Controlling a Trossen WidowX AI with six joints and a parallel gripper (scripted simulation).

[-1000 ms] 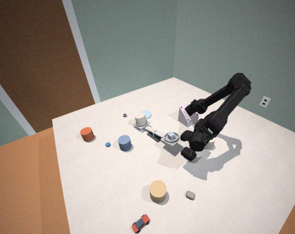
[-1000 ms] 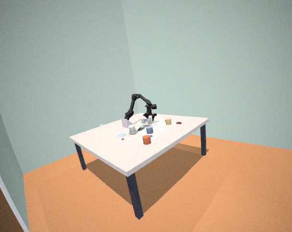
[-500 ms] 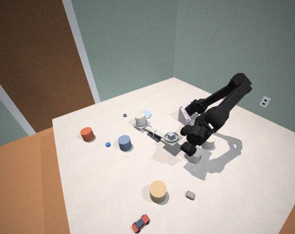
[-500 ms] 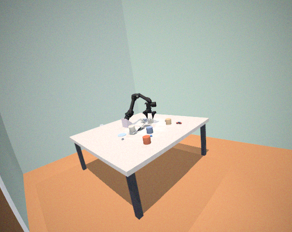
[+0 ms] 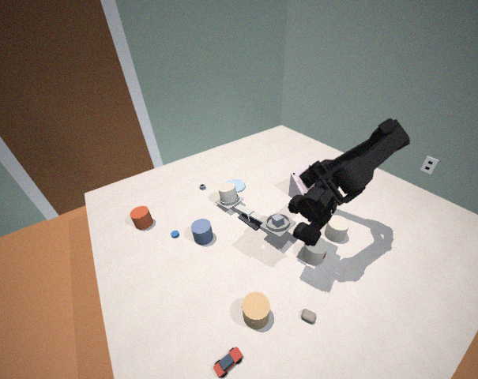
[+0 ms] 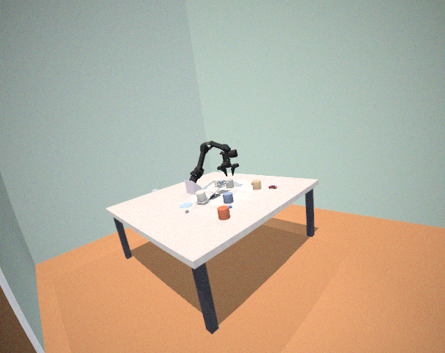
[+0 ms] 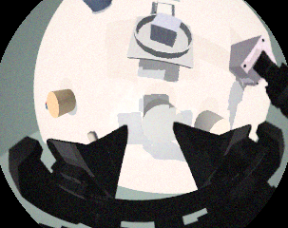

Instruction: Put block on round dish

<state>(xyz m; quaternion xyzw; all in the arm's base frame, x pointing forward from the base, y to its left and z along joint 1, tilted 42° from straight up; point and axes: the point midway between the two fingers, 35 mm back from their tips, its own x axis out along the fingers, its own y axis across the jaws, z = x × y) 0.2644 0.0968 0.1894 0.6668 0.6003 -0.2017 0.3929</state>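
The pale blue round dish lies 90 mm behind my gripper tip, 470 mm to the right of it and 100 mm below it. Round my gripper tip: tan cylinder 260 mm ahead, 30 mm to the left, 60 mm below; then grey pebble 150 mm ahead, 110 mm to the left, 90 mm below; then grey balance 10 mm ahead, 250 mm to the right, 60 mm below.
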